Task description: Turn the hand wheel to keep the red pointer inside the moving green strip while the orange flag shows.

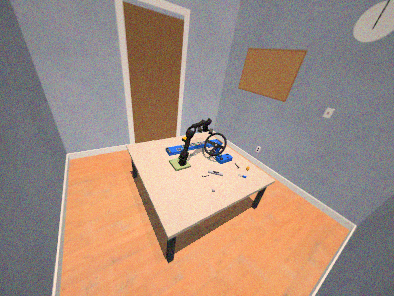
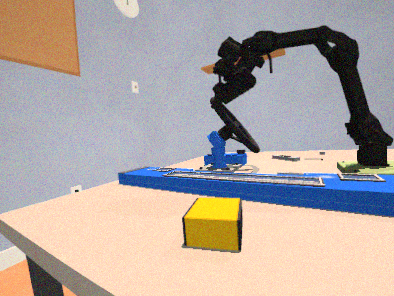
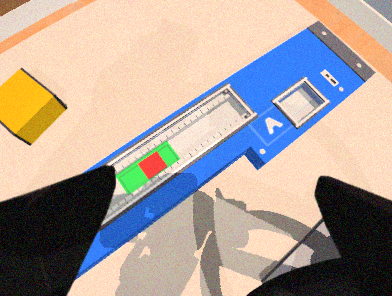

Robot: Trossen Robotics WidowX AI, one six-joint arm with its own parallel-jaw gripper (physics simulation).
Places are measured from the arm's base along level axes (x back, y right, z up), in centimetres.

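Pixels of known places: gripper, between the fingertips: (image 1: 204, 133) (image 2: 217, 106) (image 3: 216, 180); arm's base, origin of its link: (image 1: 182, 164) (image 2: 372, 164).
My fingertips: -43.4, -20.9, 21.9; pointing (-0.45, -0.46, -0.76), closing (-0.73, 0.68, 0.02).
Observation:
For each thing: its top centre in the pictures, then the offset to it from my fingertips, as dx, dy, dz. "spot": a spot on its surface instead.
- red pointer, a spot on its surface: (image 3: 152, 165) spot: +0.3, -8.4, -20.4
- green strip, a spot on its surface: (image 3: 130, 179) spot: +3.5, -8.7, -20.4
- square window, centre of its top: (image 3: 300, 102) -21.7, -2.4, -20.4
- yellow block, centre of its top: (image 2: 214, 207) (image 3: 17, 99) (image 1: 185, 138) +9.6, -28.6, -20.2
The black hand wheel (image 1: 226, 143) (image 2: 237, 129) stands tilted on a blue stand (image 1: 224, 158) (image 2: 219, 150). My gripper (image 1: 210, 129) (image 2: 216, 101) (image 3: 216, 180) is open, with its fingers on either side of the wheel's top rim. The long blue panel (image 1: 173, 150) (image 2: 225, 188) (image 3: 283, 67) lies behind the wheel. In its scale window the red pointer (image 3: 152, 165) sits inside the green strip (image 3: 130, 179), a little right of the strip's middle. The square window (image 3: 300, 101) next to the letter A shows grey, no orange.
A yellow block (image 1: 184, 138) (image 2: 213, 223) (image 3: 52, 110) stands on the table beyond the panel. The arm's green base plate (image 1: 179, 164) is near the table's middle. Small tools (image 1: 215, 172) (image 1: 241, 175) lie to the right of the base.

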